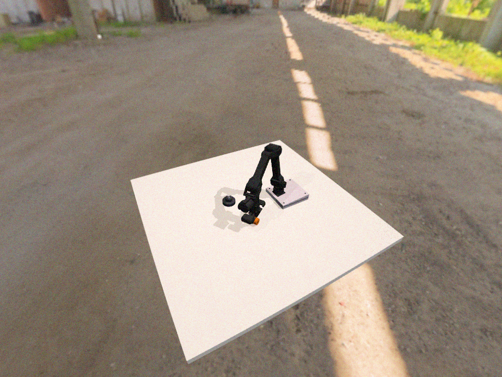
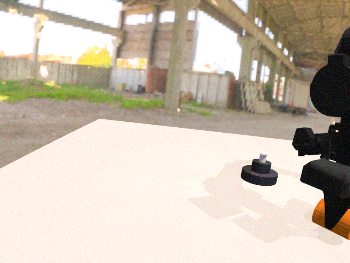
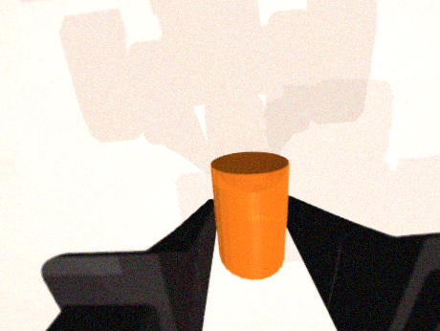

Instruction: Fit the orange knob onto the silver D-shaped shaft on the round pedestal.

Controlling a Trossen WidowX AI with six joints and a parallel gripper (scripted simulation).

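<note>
My gripper tip is 10 mm to the left of the orange knob, 10 mm below it and 10 mm short of it. From my gripper tip the other things lie so: black round pedestal: 240 mm to the right, 30 mm ahead, 10 mm above.
</note>
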